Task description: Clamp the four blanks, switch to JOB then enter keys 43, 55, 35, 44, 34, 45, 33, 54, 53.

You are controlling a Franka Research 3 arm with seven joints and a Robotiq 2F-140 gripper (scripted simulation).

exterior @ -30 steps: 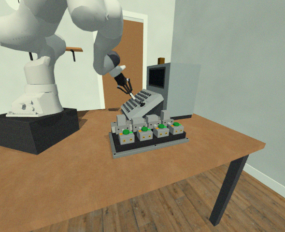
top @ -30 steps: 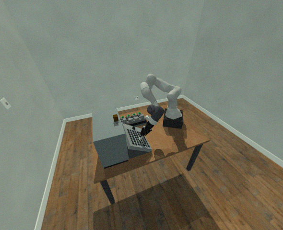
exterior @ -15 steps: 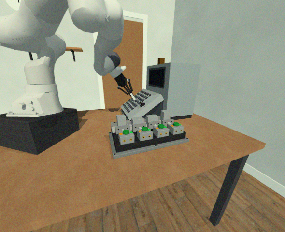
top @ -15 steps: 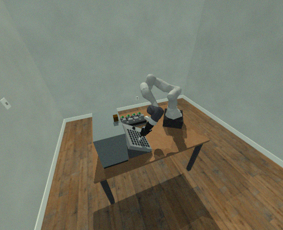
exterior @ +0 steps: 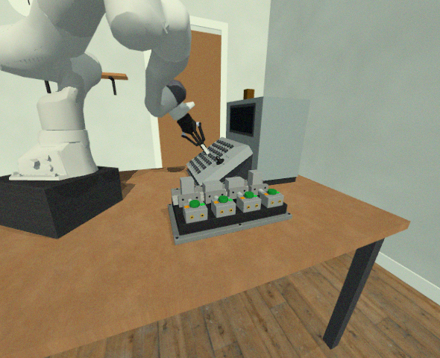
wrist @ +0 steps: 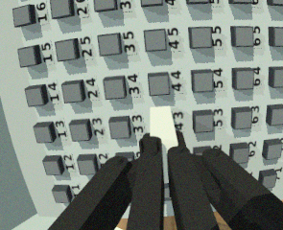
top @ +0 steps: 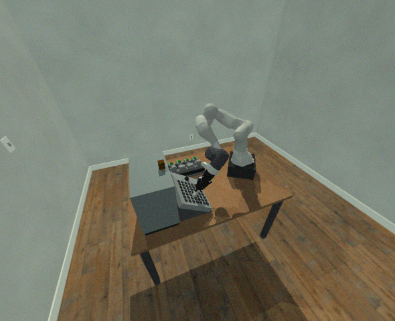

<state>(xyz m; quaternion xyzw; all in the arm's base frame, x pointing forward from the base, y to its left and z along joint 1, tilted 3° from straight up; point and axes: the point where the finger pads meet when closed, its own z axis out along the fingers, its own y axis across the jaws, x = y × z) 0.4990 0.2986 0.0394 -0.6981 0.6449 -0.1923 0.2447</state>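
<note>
My hand is 5 cm short of the key, 3 cm to the left of it and 1 cm above it. The rest, counted from my hand: selector knob (3 cm ahead, 20 cm to the right, 2 cm below); sloped keypad (5 cm ahead, 8 cm to the right, 6 cm below).
</note>
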